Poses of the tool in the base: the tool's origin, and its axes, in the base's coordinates. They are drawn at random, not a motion.
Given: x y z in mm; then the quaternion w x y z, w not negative.
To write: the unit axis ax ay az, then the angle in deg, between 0 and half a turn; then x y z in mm. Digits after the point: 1 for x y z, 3 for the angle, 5 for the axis.
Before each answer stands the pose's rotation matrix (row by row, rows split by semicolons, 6 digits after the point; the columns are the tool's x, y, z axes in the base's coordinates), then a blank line. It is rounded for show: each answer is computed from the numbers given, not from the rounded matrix.
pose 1, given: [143.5 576.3 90.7 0.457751 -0.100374 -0.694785 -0.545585]
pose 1, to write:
-0.560778 0.638961 -0.526552; -0.360007 0.384524 0.850021; 0.745602 0.666236 0.014398

[-0.11290 -0.78146 -0.61365 125.516 143.5 576.3 90.7]
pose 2, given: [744.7 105.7 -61.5 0.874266 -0.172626 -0.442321 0.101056]
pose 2, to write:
0.588280 -0.023987 -0.808301; 0.329412 0.919976 0.212443; 0.738522 -0.391240 0.549105

[-0.35560 -0.91116 0.20817 58.084 744.7 105.7 -61.5]
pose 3, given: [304.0 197.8 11.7 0.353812 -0.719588 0.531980 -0.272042]
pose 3, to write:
0.285980 -0.573110 0.767959; -0.958117 -0.183628 0.219756; 0.015075 -0.798640 -0.601620

[-0.76935 0.56877 -0.29086 138.559 304.0 197.8 11.7]
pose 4, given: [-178.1 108.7 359.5 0.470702 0.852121 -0.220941 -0.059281]
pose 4, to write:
0.895342 -0.320730 -0.309024; -0.432344 -0.459249 -0.775995; 0.106966 0.828386 -0.549851

[0.96580 -0.25042 -0.06719 123.840 -178.1 108.7 359.5]
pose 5, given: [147.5 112.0 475.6 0.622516 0.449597 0.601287 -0.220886]
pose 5, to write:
0.179327 0.815684 0.550002; 0.265663 0.498144 -0.825394; -0.947241 0.294131 -0.127367

[0.57449 0.76831 -0.28224 103.000 147.5 112.0 475.6]
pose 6, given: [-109.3 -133.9 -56.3 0.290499 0.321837 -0.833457 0.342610]
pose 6, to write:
-0.624063 -0.735530 -0.263707; -0.337419 0.558079 -0.758087; 0.704765 -0.384114 -0.596458

[0.33634 -0.87102 0.35805 146.224 -109.3 -133.9 -56.3]
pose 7, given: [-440.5 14.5 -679.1 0.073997 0.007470 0.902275 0.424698]
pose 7, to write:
-0.988937 -0.049373 0.139876; 0.076333 0.639152 0.765283; -0.127186 0.767494 -0.628312

[0.00749 0.90476 0.42587 171.513 -440.5 14.5 -679.1]
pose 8, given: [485.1 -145.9 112.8 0.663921 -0.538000 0.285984 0.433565]
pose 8, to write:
0.460469 -0.883424 -0.086774; 0.267987 0.045155 0.962364; -0.846257 -0.466393 0.257539

[-0.71944 0.38243 0.57978 96.801 485.1 -145.9 112.8]
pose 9, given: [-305.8 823.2 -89.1 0.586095 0.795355 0.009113 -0.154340]
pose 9, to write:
0.952192 0.195412 -0.234828; -0.166420 -0.312820 -0.935119; -0.256192 0.929493 -0.265344

[0.98163 0.01125 -0.19049 108.239 -305.8 823.2 -89.1]
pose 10, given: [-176.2 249.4 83.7 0.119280 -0.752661 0.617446 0.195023]
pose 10, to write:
0.161453 -0.975980 -0.146275; -0.882931 -0.209065 0.420387; -0.440870 0.061278 -0.895477

[-0.75807 0.62189 0.19643 166.299 -176.2 249.4 83.7]
